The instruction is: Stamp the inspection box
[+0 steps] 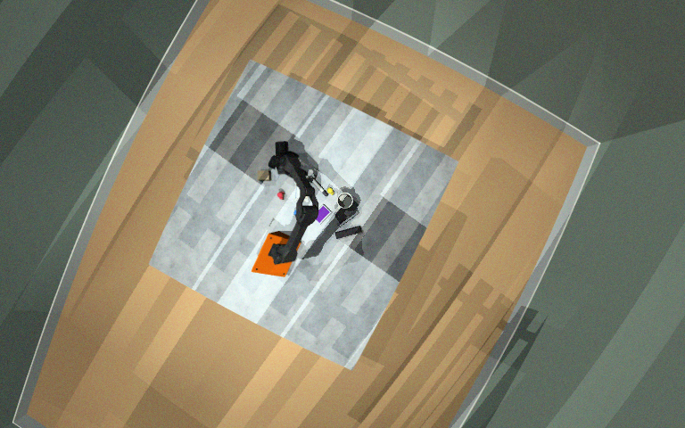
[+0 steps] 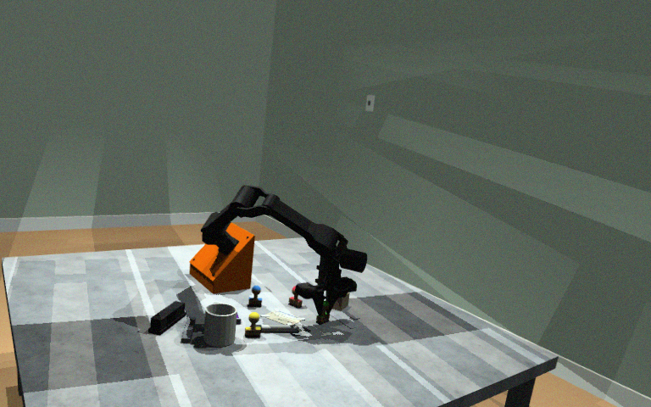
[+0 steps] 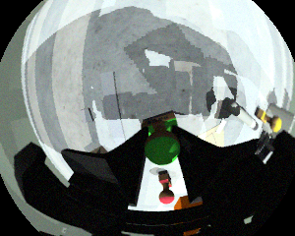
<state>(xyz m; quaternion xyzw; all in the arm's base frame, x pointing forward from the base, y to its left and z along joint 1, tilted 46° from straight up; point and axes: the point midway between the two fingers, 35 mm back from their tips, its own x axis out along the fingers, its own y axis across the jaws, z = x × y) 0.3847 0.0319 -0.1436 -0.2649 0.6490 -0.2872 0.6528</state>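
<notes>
Right now the dark purple ink pad is 14 cm behind my gripper tip, 24 cm to the right of it and 2 cm below it. Round my gripper tip: green-knobbed stamp: right at my gripper tip; then cream card: 7 cm behind, 9 cm to the right, 3 cm below; then red-knobbed stamp: 13 cm behind, 1 cm to the right.
</notes>
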